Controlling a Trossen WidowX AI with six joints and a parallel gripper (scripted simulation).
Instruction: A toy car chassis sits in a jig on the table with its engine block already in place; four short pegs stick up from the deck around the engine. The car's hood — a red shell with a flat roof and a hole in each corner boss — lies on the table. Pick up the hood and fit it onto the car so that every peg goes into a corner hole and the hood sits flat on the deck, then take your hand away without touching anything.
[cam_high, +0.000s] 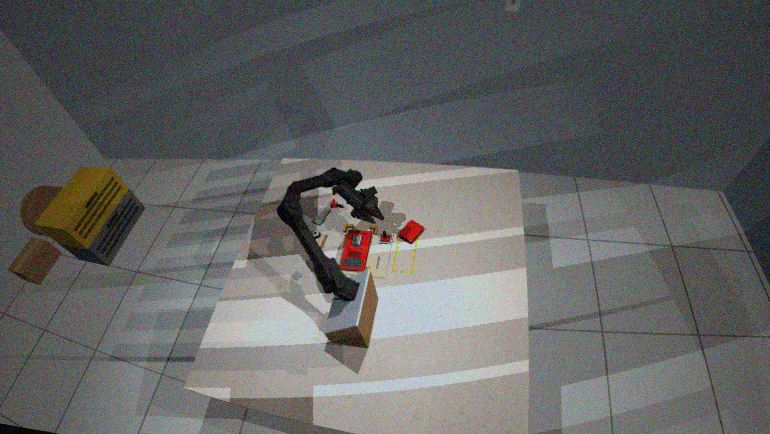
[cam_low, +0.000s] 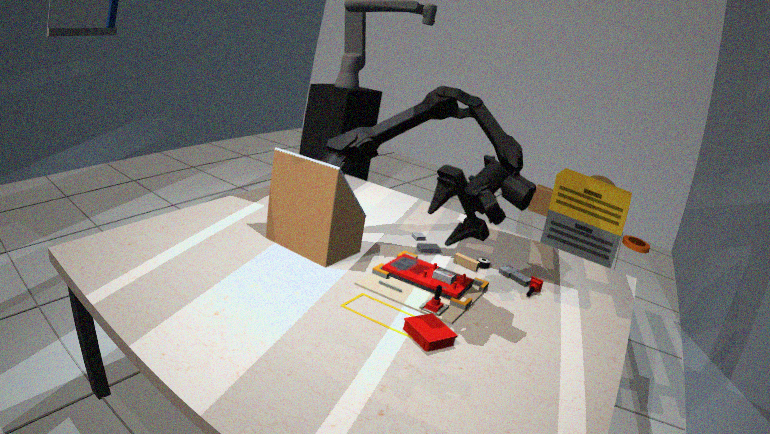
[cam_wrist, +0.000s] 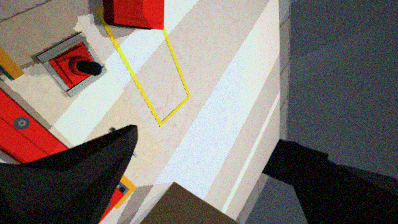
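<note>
The hood is 160 mm below my gripper tip, 100 mm to the right of it and 90 mm ahead of it. Also, from my gripper tip: tan block: 280 mm to the left, 170 mm below, 40 mm behind; then engine block: 160 mm below, 120 mm to the left, 10 mm behind; then jig: 170 mm below, 90 mm to the left, 30 mm behind.
</note>
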